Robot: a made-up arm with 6 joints. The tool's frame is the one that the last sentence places.
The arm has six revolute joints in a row. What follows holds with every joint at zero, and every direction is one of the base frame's. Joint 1 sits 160.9 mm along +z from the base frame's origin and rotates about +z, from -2.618 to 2.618 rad. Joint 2 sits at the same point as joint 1 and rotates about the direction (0.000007, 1, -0.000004), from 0 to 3.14 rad. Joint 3 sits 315.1 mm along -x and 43.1 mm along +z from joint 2 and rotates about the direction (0.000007, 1, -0.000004), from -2.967 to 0 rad. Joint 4 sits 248 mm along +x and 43.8 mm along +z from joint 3 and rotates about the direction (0.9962, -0.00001, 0.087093), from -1.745 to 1.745 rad. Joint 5 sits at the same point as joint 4 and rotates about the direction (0.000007, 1, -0.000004), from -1.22 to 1.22 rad. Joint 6 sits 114.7 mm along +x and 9.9 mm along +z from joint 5 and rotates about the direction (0.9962, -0.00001, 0.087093), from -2.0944 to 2.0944 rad. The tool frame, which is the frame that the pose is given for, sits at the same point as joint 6; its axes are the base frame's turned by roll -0.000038, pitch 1.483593 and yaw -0.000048 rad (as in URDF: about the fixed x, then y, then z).
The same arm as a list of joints. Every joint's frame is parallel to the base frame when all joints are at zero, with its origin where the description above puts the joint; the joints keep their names.
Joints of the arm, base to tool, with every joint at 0 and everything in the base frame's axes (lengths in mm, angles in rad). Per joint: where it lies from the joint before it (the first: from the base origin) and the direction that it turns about. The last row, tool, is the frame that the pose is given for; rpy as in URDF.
joint 1: axis 0 0 1 origin 0 0 160.9
joint 2: axis 0 1 0 origin 0 0 0
joint 3: axis 0 1 0 origin -315.1 0 43.1
joint 4: axis 0.9962 0 0.0871 origin 248 0 43.8
joint 5: axis 0 1 0 origin 0 0 0
joint 6: axis 0.9962 0 0.0871 origin 114.7 0 9.9
tool: origin 0 0 0 rpy 0 1.4836 0
Joint limits (rad, base to tool): -2.618..2.618 0..3.14 -2.967..0 -1.745..1.745 -1.22..1.22 -2.0944..2.0944

